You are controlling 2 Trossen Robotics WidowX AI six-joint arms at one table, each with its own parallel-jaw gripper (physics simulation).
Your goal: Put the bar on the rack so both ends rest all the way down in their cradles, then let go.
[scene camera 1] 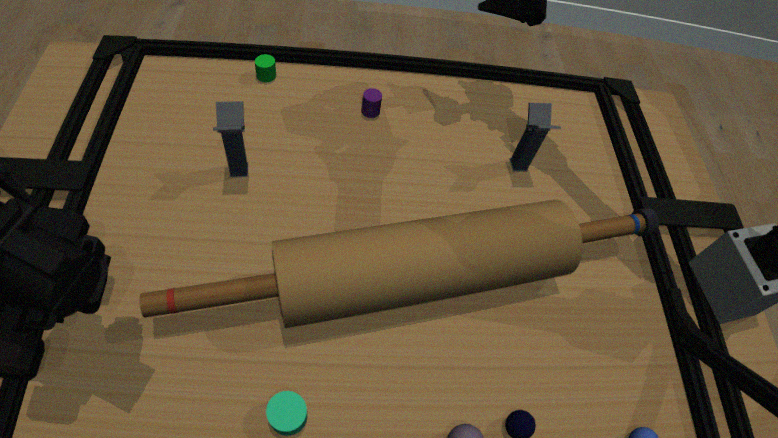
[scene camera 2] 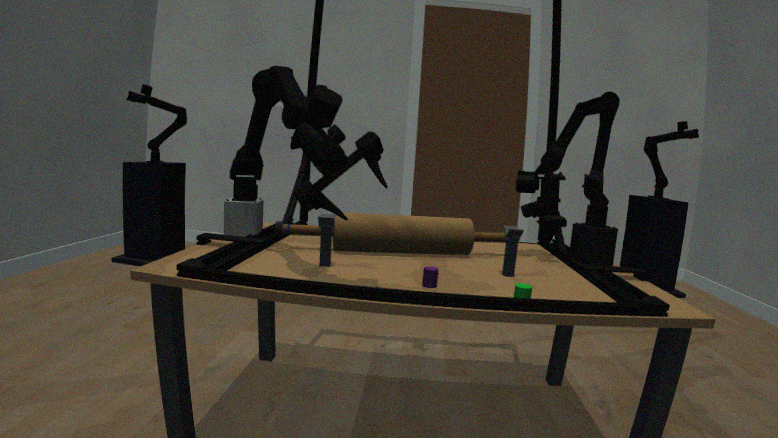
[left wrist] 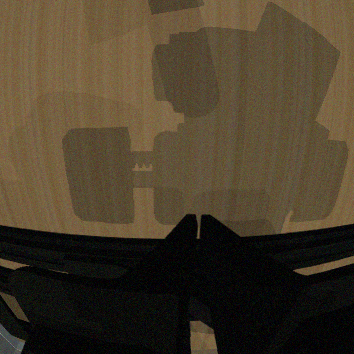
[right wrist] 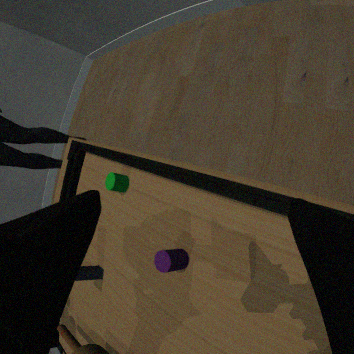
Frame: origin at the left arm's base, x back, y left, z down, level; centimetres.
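Where they show: left gripper, fingertip midpoint: (scene camera 1: 60, 318) (scene camera 2: 546, 244) (left wrist: 196, 223); right gripper, fingertip midpoint: (scene camera 2: 366, 203) (right wrist: 198, 205); left arm's base, link origin: (scene camera 2: 595, 226); right arm's base, link origin: (scene camera 1: 770, 257) (scene camera 2: 244, 199).
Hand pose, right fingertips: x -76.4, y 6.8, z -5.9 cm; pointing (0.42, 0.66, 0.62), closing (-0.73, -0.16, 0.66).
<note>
Each offset is from my right fingertips to the top centre of the thing. "spot": to the spot under its first point.
The bar, a thick tan roller with thin wooden ends (scene camera 1: 430, 266) (scene camera 2: 405, 235) (right wrist: 71, 339), lies off the rack, slanted below its posts in scene camera 1. One end has a red band; the other has a blue band and reaches the right frame rail. The rack's two grey posts @[dx +40.4, dy -4.9, dz +7.8 cm] (scene camera 1: 235, 152) @[dx +0.1, dy -22.9, dz +7.8 cm] (scene camera 1: 528, 146) (scene camera 2: 325, 244) (scene camera 2: 510, 255) stand upright with empty cradles. My left gripper (left wrist: 196, 223) is shut with no object visible between its tips, beyond the red-banded end; its fingers are hidden in scene camera 1. My right gripper (scene camera 2: 365, 203) (right wrist: 198, 205) is open and empty, raised above the table.
A black frame @[spot: dx +9.8, dy +5.6, dz +15.7 cm] (scene camera 1: 381, 62) (scene camera 2: 381, 292) borders the table. A green cylinder @[dx +28.8, dy +12.3, dz +14.1 cm] (scene camera 1: 265, 69) (scene camera 2: 522, 291) (right wrist: 117, 182) and a purple cylinder @[dx +16.5, dy -2.8, dz +13.6 cm] (scene camera 1: 371, 103) (scene camera 2: 430, 277) (right wrist: 171, 260) stand near the posts. A teal disc @[dx +49.0, dy -40.3, dz +14.2 cm] (scene camera 1: 286, 411) and a dark ball @[dx +26.1, dy -55.0, dz +13.9 cm] (scene camera 1: 520, 423) lie at the bottom of scene camera 1.
</note>
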